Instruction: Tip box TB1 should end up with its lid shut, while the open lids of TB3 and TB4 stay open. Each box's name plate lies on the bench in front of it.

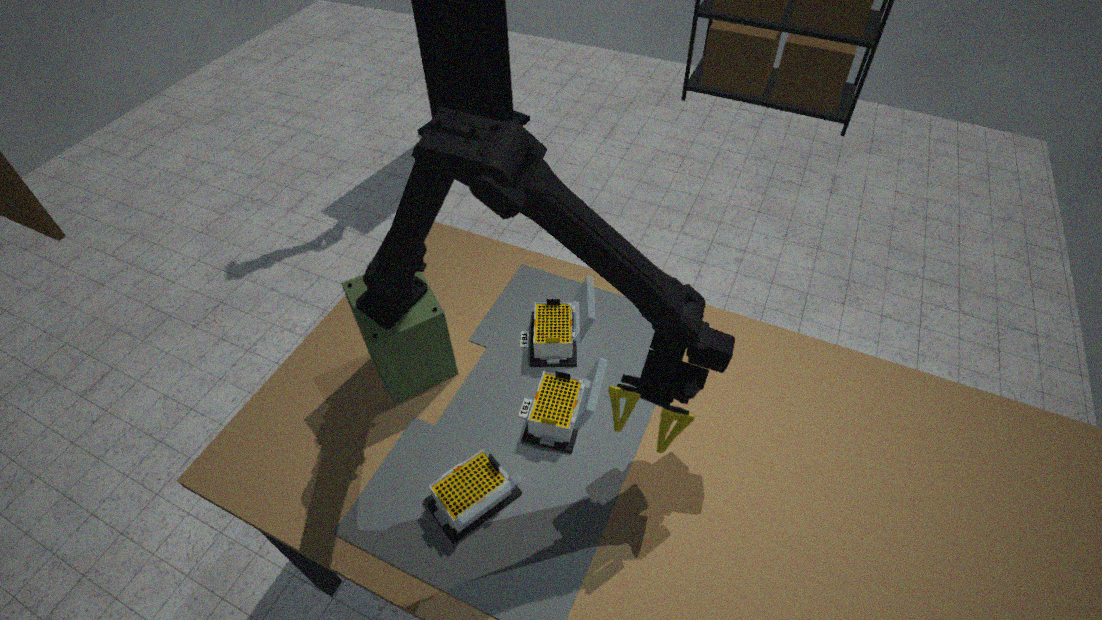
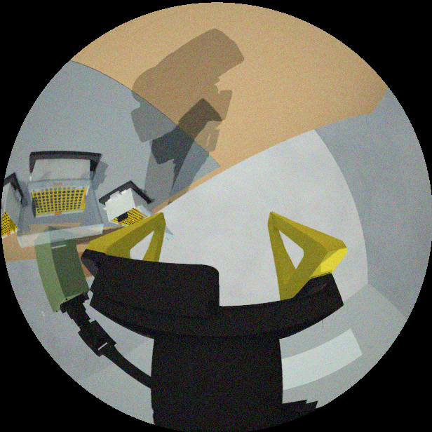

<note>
I see my gripper (image 1: 637, 441), a grey mat (image 2: 94, 112) and a dark base (image 1: 541, 354).
My gripper also shows in image 2 (image 2: 216, 217).
</note>
